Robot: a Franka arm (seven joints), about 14 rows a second.
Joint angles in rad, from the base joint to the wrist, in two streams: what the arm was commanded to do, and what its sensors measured. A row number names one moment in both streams.
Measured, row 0:
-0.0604 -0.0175 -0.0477 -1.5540 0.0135 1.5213 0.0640
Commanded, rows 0 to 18:
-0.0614 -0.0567 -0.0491 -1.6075 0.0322 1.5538 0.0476
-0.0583 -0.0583 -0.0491 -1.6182 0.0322 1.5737 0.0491
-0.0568 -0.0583 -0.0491 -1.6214 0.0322 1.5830 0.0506
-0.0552 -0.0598 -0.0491 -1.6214 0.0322 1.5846 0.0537
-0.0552 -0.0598 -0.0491 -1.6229 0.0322 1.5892 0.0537
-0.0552 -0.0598 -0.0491 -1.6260 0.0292 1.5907 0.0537
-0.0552 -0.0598 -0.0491 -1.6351 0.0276 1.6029 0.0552
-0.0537 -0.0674 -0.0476 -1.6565 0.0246 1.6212 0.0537
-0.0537 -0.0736 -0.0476 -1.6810 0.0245 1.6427 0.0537
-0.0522 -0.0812 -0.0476 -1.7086 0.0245 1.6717 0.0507
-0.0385 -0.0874 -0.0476 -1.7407 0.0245 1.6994 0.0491
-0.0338 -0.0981 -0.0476 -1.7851 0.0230 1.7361 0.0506
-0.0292 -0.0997 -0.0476 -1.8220 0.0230 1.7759 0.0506
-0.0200 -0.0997 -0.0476 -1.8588 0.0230 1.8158 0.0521
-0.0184 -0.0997 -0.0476 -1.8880 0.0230 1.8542 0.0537
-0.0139 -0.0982 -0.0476 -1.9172 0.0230 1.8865 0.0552
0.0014 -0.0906 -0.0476 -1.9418 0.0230 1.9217 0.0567
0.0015 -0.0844 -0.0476 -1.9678 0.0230 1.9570 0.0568
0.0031 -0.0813 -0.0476 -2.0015 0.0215 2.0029 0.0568
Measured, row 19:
-0.0135 -0.0563 -0.0393 -1.9155 0.0139 1.9169 0.0586
